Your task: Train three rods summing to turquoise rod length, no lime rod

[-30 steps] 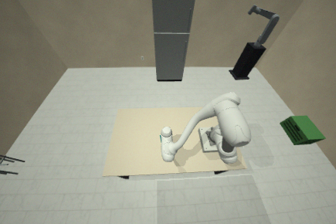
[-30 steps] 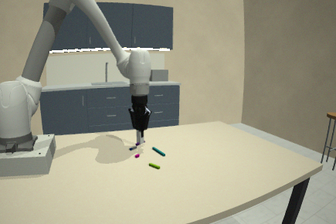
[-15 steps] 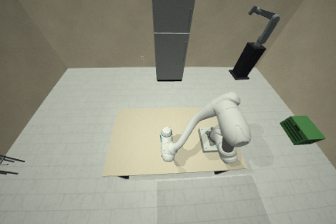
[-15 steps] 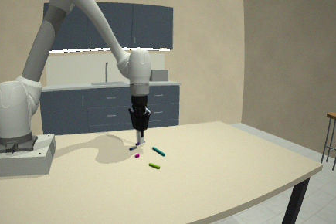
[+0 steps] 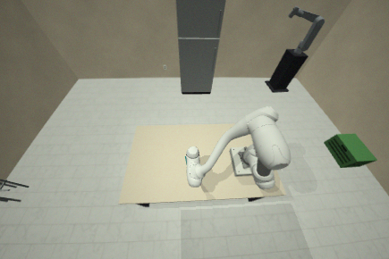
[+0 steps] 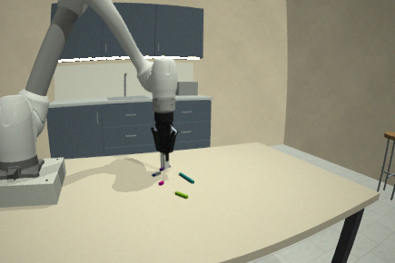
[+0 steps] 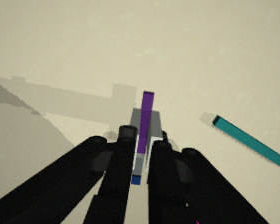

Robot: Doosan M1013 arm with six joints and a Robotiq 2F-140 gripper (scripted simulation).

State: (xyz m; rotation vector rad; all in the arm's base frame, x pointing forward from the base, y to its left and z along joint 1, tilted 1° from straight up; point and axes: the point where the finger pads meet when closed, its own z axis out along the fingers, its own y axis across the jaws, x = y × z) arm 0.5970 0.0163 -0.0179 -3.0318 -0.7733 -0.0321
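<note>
My gripper is now 4 cm past the grey rod, 4 cm above it and 2 cm to the left of it. From my hand the other things lie so: turquoise rod (11 cm to the right, 5 cm ahead, 4 cm below); small blue rod (6 cm behind, 4 cm below, 3 cm to the right); purple rod (3 cm below).
</note>
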